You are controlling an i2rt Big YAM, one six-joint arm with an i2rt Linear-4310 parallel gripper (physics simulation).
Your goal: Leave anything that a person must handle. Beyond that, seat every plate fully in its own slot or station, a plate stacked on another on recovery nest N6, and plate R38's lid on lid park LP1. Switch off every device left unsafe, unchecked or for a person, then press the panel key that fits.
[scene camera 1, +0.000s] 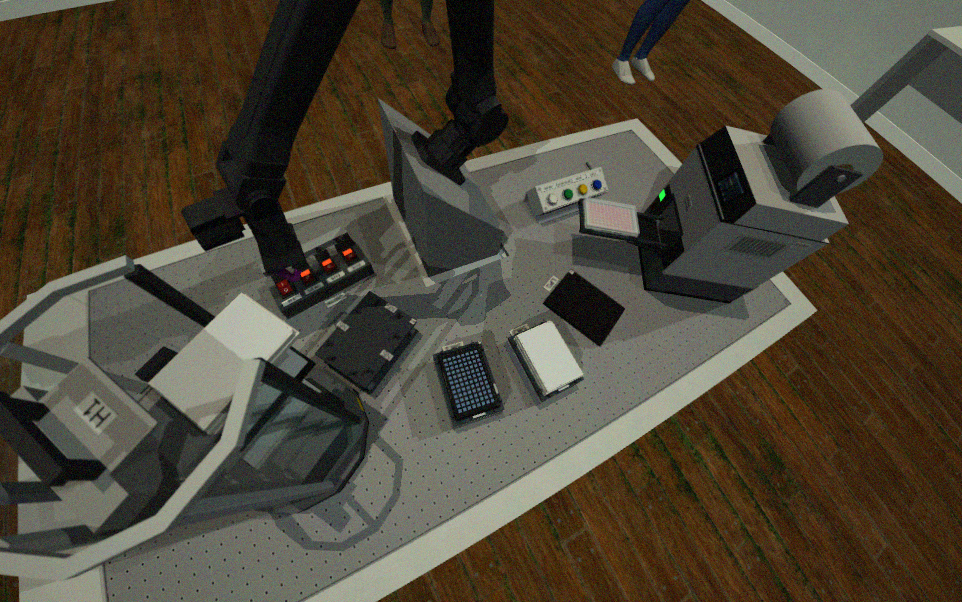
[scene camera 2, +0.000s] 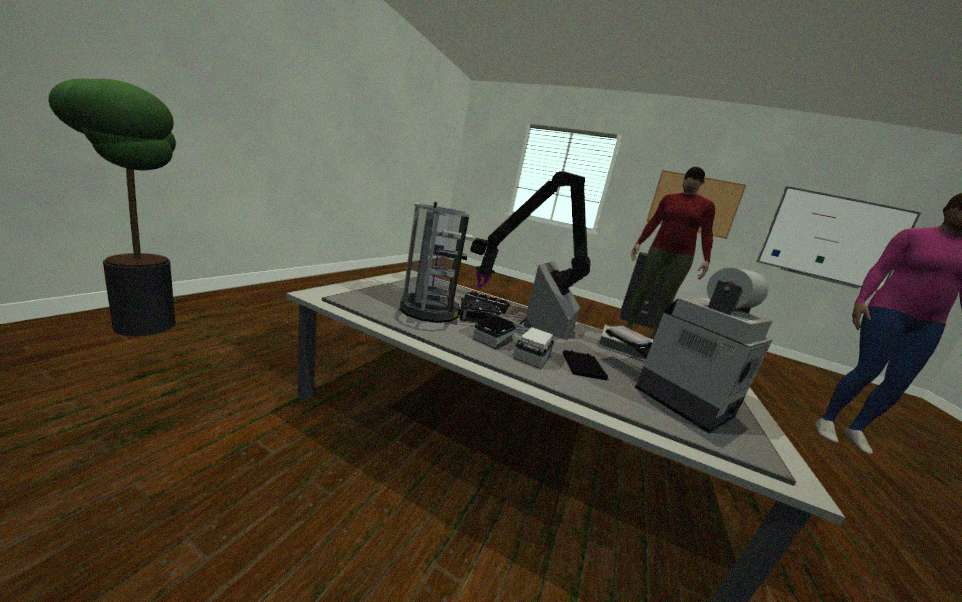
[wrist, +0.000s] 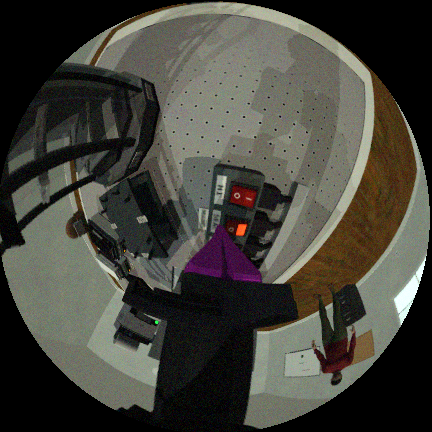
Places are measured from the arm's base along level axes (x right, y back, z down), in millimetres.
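Where they show: gripper, fingertip midpoint: (scene camera 1: 295,279) (scene camera 2: 479,288) (wrist: 218,228); arm's base at its link origin: (scene camera 1: 436,161) (scene camera 2: 558,283).
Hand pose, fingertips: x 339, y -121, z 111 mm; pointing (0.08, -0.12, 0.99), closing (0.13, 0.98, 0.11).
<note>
Things, the pixels of their centre, and the offset from my fingertips. "pt": a spot on its surface instead.
- H1 switch at the middle of its body: (wrist: 243,195) (scene camera 1: 284,287) dx +34, dy +14, dz +38 mm
- second switch at the middle of its body: (wrist: 235,227) (scene camera 1: 307,276) dx -14, dy +27, dz +38 mm
- blue-welled plate at the middle of its body: (scene camera 1: 468,380) (wrist: 100,242) (scene camera 2: 496,324) dx -260, dy -303, dz +22 mm
- white-topped plate at the middle of its body: (scene camera 1: 548,355) (scene camera 2: 537,337) (wrist: 107,267) dx -425, dy -315, dz +9 mm
- pink-white plate at the middle of its body: (scene camera 1: 611,215) (scene camera 2: 629,333) dx -702, dy -74, dz -43 mm
- grey device at a spot on its surface: (scene camera 1: 744,248) pt dx -865, dy -282, dz -131 mm
- glazed carousel tower at the middle of its body: (scene camera 1: 235,421) (scene camera 2: 437,259) dx +68, dy -282, dz -140 mm
- black dock at the middle of its body: (scene camera 1: 369,340) (wrist: 133,220) (scene camera 2: 479,309) dx -104, dy -155, dz +46 mm
- flat black pad at a spot on its surface: (scene camera 1: 585,307) (scene camera 2: 583,362) pt dx -589, dy -230, dz +70 mm
- key panel at the middle of its body: (scene camera 1: 567,191) (scene camera 2: 627,342) dx -704, dy +88, dz +42 mm
My gripper (scene camera 1: 292,274) (scene camera 2: 482,285) (wrist: 218,228) is shut and empty, its purple tips low over the switch strip (scene camera 1: 332,286) (wrist: 239,174), at the second switch. The H1 switch (scene camera 1: 284,286) (wrist: 244,196) is unlit red. The second switch (scene camera 1: 305,275) (wrist: 241,230) is lit orange and partly covered by the fingers in the wrist view; contact cannot be told. Two further switches (scene camera 1: 327,264) (scene camera 1: 347,253) are lit. A blue-welled plate (scene camera 1: 468,381) and a white-topped plate (scene camera 1: 549,357) (scene camera 2: 537,337) sit on nests. A pink-white plate (scene camera 1: 610,216) lies on the tray of the grey device (scene camera 1: 744,248) (scene camera 2: 702,362).
A glazed carousel tower (scene camera 1: 244,425) (scene camera 2: 434,262) stands beside the strip. A black dock (scene camera 1: 367,342) (wrist: 131,215) lies in front. A flat black pad (scene camera 1: 585,307) (scene camera 2: 585,364) is farther right. The key panel (scene camera 1: 567,193) has white, green, yellow and blue keys. Two people (scene camera 2: 677,227) (scene camera 2: 911,283) stand behind.
</note>
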